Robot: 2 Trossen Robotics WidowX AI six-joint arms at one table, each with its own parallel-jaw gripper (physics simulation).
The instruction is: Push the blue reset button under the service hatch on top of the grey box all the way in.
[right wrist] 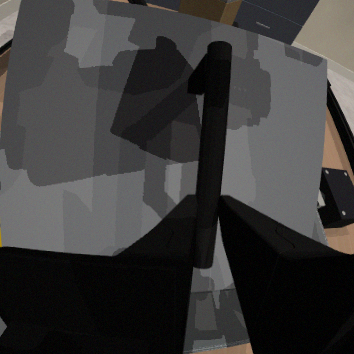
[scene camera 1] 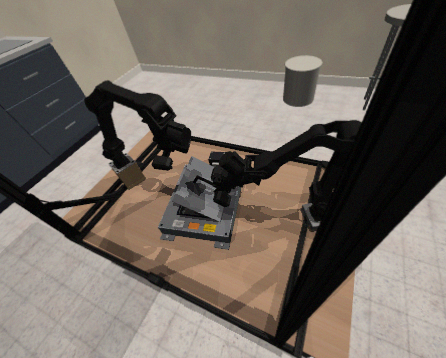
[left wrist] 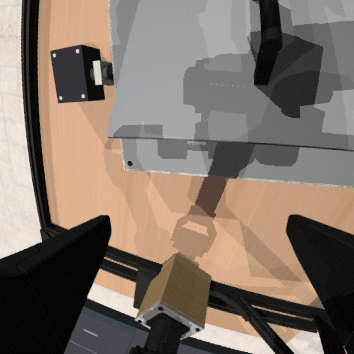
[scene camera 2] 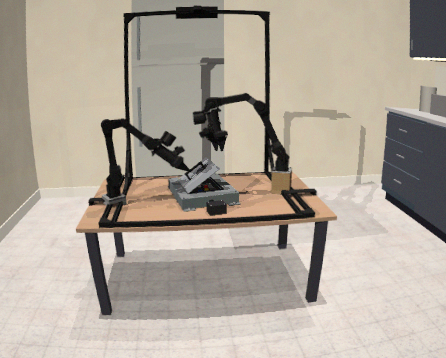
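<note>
The grey box (scene camera 1: 168, 231) (scene camera 2: 210, 200) (left wrist: 145, 156) sits mid-table. Its service hatch (scene camera 1: 206, 209) (scene camera 2: 201, 181) (left wrist: 155, 45) (right wrist: 95, 215) is tilted up, with a gap beneath that faces right in scene camera 2. A small red spot (scene camera 2: 205, 187) shows in the gap; the blue button cannot be made out in any view. My right gripper (scene camera 2: 186, 167) (right wrist: 206, 203) is shut on the black hatch handle (left wrist: 268, 42) (right wrist: 215, 125). My left gripper (scene camera 2: 219, 148) (left wrist: 199, 223) is open and empty, above and to the side of the box.
A small black box (scene camera 1: 216, 157) (scene camera 2: 217, 207) (left wrist: 75, 75) (right wrist: 340, 195) stands beside the grey box. A wood-coloured block (scene camera 1: 131, 175) (scene camera 2: 281, 181) (left wrist: 176, 290) is under the left arm's base. Orange (scene camera 1: 194, 226) and yellow labels (scene camera 1: 209, 228) are on the box top. Black frame rails border the table.
</note>
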